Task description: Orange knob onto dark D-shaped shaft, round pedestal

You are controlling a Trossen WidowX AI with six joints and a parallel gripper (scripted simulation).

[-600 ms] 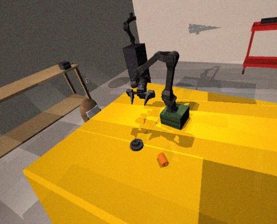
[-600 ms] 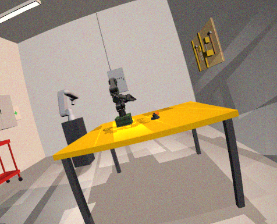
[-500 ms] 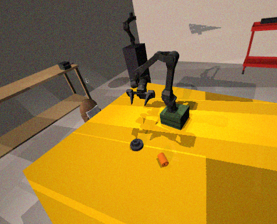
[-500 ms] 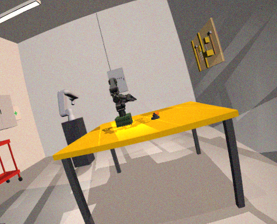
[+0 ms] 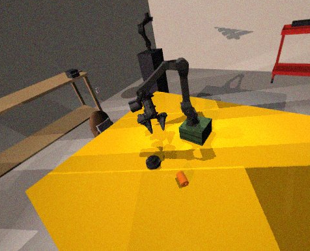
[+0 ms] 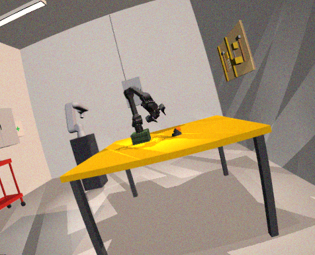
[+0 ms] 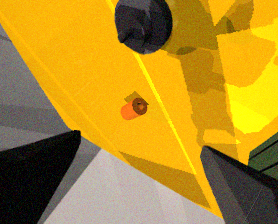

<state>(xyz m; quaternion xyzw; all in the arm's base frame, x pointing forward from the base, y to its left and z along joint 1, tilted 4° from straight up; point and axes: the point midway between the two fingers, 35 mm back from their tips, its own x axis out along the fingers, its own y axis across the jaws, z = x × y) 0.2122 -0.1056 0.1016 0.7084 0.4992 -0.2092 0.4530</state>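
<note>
Right now my gripper tip is 110 mm short of the orange knob, 190 mm to the right of it and 150 mm above it. Also, from my gripper tip: pedestal: 90 mm ahead, 10 mm to the right, 140 mm below.
</note>
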